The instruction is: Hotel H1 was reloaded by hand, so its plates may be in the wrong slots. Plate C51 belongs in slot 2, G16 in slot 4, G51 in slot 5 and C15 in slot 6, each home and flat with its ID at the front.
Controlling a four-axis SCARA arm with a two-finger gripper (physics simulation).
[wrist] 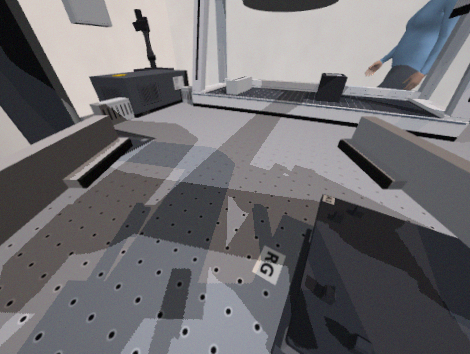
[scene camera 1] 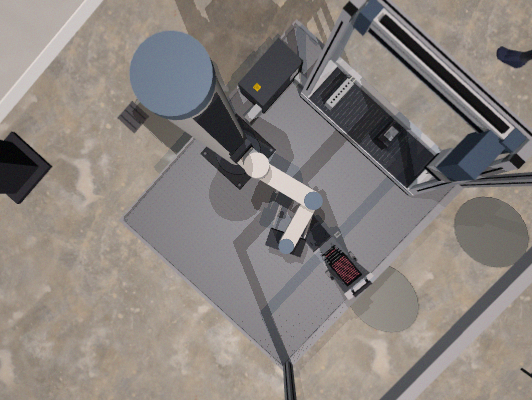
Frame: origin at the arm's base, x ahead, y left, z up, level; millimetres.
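Seen in the pictures: gripper, fingertip midpoint: (wrist: 235,130) (scene camera 1: 295,210).
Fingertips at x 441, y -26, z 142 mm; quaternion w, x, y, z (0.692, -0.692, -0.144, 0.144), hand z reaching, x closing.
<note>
Offsets run from my fingertips to a thing's top centre. "*": to the spot under its first point.
My gripper (scene camera 1: 286,246) (wrist: 235,130) is open, its two pads far apart in the wrist view with nothing between them. In scene camera 1 it hangs over the middle of the grey perforated table, left of a dark block. That dark block {147 mm ahead, 22 mm right, 59 mm down} (scene camera 1: 320,234) (wrist: 380,280) fills the lower right of the wrist view, beside an "RG" label {* 44 mm ahead, 11 mm right, 129 mm down} (wrist: 270,265). A black holder with a red-welled plate {319 mm ahead, 44 mm right, 155 mm up} (scene camera 1: 345,269) on it stands near the table's lower right edge. I cannot tell whether this is hotel H1; slots and plate IDs C51, G16, G51 and C15 are not readable.
A dark instrument box (scene camera 1: 271,75) (wrist: 140,92) stands at the table's back edge. A framed gantry with a dark slatted deck {* 130 mm back, 575 mm left, 80 mm down} (scene camera 1: 350,112) (wrist: 285,95) lies to the right, holding a white rack {* 232 mm back, 597 mm left, 36 mm down} (scene camera 1: 341,92) (wrist: 239,85) and a black block {* 81 mm ahead, 581 mm left, 9 mm down} (scene camera 1: 387,135) (wrist: 332,87). A person (wrist: 417,45) stands behind it.
</note>
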